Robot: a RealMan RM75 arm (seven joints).
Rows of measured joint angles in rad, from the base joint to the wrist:
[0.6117 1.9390 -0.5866 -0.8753 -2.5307 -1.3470 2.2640]
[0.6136 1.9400 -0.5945 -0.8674 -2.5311 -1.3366 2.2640]
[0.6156 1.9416 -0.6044 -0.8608 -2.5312 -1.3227 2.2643]
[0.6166 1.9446 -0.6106 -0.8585 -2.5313 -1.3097 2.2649]
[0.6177 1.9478 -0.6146 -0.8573 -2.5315 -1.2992 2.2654]
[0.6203 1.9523 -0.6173 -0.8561 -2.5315 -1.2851 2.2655]
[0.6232 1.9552 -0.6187 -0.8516 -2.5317 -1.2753 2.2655]
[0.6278 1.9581 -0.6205 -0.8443 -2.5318 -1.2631 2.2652]
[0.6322 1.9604 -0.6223 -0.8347 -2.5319 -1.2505 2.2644]
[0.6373 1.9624 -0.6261 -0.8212 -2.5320 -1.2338 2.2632]
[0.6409 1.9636 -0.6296 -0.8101 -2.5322 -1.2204 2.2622]
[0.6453 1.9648 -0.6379 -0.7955 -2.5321 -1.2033 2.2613]
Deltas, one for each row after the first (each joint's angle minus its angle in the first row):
[0.0019 0.0010 -0.0079 0.0079 -0.0004 0.0104 0.0000]
[0.0039 0.0026 -0.0178 0.0145 -0.0005 0.0243 0.0003]
[0.0049 0.0056 -0.0240 0.0168 -0.0006 0.0373 0.0009]
[0.0060 0.0088 -0.0280 0.0180 -0.0008 0.0478 0.0014]
[0.0086 0.0133 -0.0307 0.0192 -0.0008 0.0619 0.0015]
[0.0115 0.0162 -0.0321 0.0237 -0.0010 0.0717 0.0015]
[0.0161 0.0191 -0.0339 0.0310 -0.0011 0.0839 0.0012]
[0.0205 0.0214 -0.0357 0.0406 -0.0012 0.0965 0.0004]
[0.0256 0.0234 -0.0395 0.0541 -0.0013 0.1132 -0.0008]
[0.0292 0.0246 -0.0430 0.0652 -0.0015 0.1266 -0.0018]
[0.0336 0.0258 -0.0513 0.0798 -0.0014 0.1437 -0.0027]

